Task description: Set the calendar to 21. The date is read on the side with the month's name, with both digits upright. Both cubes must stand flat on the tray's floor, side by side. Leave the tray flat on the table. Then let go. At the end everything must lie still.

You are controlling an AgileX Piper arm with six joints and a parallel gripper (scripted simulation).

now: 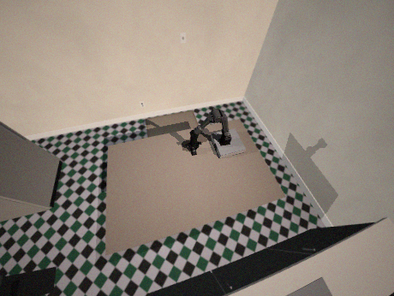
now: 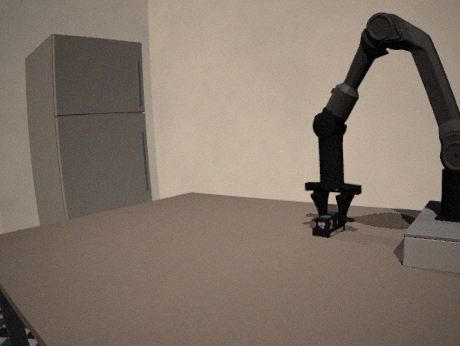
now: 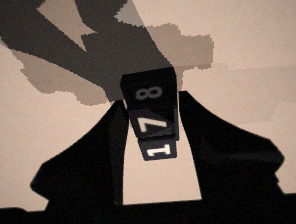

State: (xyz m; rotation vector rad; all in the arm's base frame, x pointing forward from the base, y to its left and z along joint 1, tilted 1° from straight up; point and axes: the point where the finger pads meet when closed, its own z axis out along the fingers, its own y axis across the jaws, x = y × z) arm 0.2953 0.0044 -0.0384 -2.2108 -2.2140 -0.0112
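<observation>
My gripper is now 20 mm to the right of the dark calendar tray and 20 mm above it. Also, from my hand: dark number cube (30 mm to the left).
</observation>
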